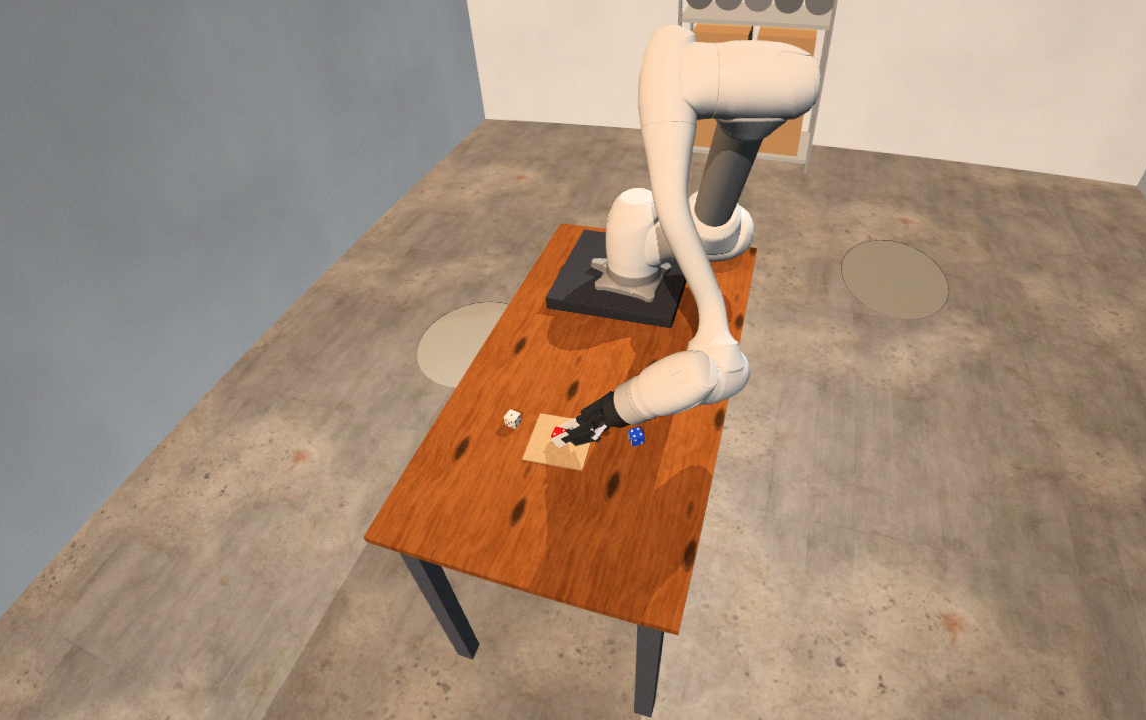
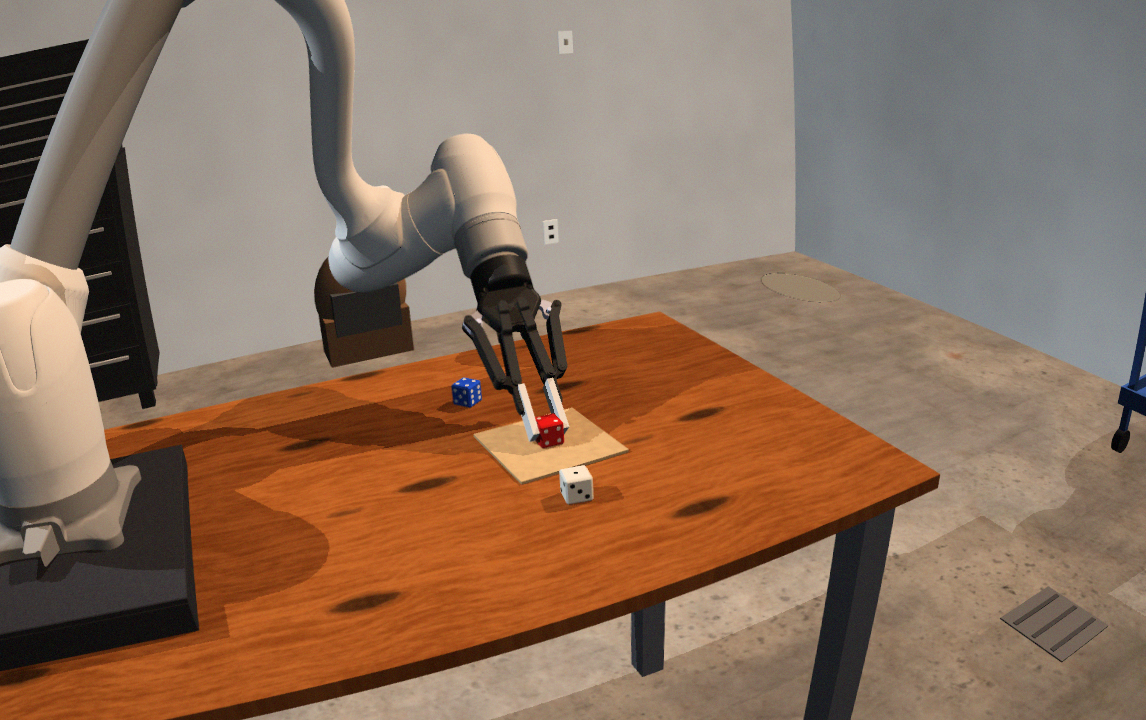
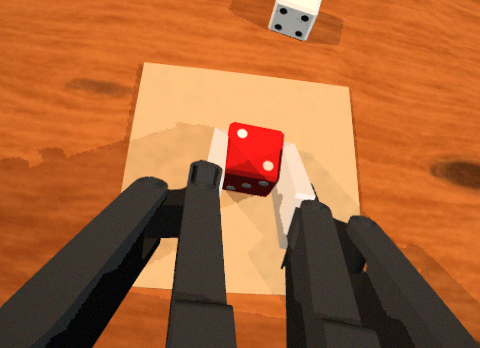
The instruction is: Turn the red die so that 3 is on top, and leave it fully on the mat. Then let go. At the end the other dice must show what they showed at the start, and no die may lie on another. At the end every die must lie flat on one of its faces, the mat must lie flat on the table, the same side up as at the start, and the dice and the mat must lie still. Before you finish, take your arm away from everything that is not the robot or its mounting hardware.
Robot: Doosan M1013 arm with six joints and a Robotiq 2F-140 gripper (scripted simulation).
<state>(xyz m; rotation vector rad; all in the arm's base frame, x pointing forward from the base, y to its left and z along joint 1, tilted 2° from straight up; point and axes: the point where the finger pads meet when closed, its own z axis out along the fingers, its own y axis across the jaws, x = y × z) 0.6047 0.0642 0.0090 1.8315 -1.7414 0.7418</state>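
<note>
My gripper is now 40 mm above the tan mat and 20 mm to the left of it. Also, from my hand: red die 20 mm to the right, 20 mm below; white die 150 mm to the right, 20 mm below, 10 mm behind; blue die 140 mm to the left, 60 mm behind, 20 mm below.
</note>
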